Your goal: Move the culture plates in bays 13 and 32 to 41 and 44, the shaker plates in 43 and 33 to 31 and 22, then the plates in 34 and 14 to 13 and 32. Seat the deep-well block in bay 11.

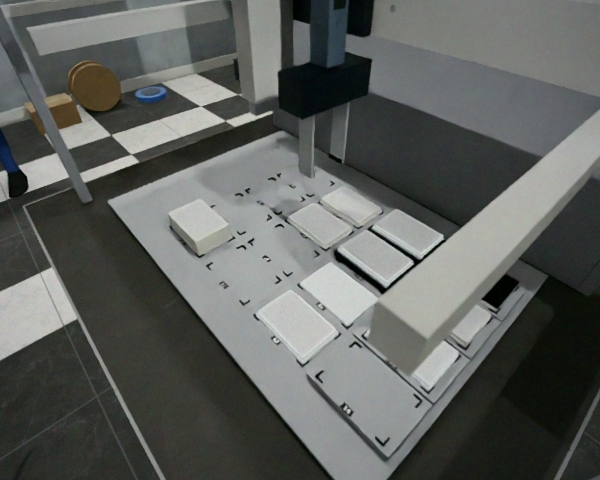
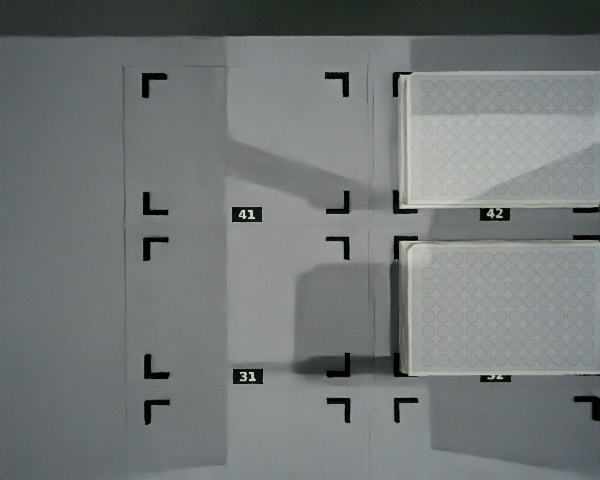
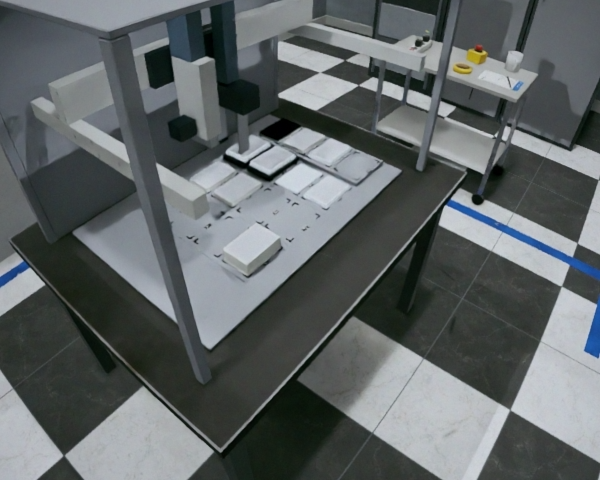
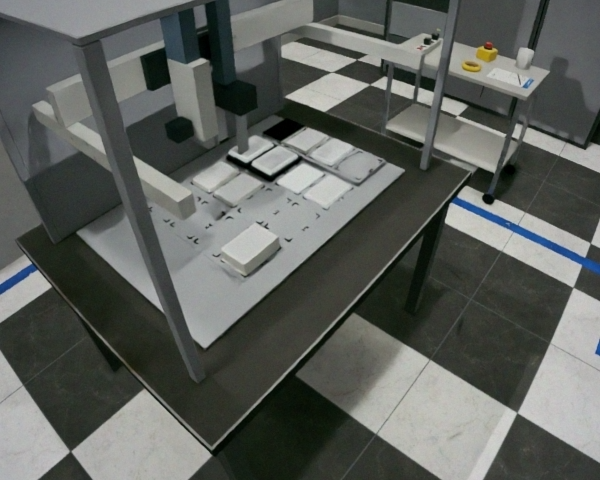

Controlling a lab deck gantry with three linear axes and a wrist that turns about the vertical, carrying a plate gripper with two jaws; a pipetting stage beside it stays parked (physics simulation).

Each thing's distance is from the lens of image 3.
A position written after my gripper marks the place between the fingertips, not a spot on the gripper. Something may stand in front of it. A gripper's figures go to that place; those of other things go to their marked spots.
my gripper [image 3: 233,146]: 124 cm
deep-well block [image 3: 250,250]: 108 cm
blank white plate [image 3: 299,178]: 136 cm
bay 14 [image 3: 355,165]: 143 cm
frame post [image 3: 117,53]: 48 cm
The marked spots on the bay 14 and the deep-well block are 51 cm apart.
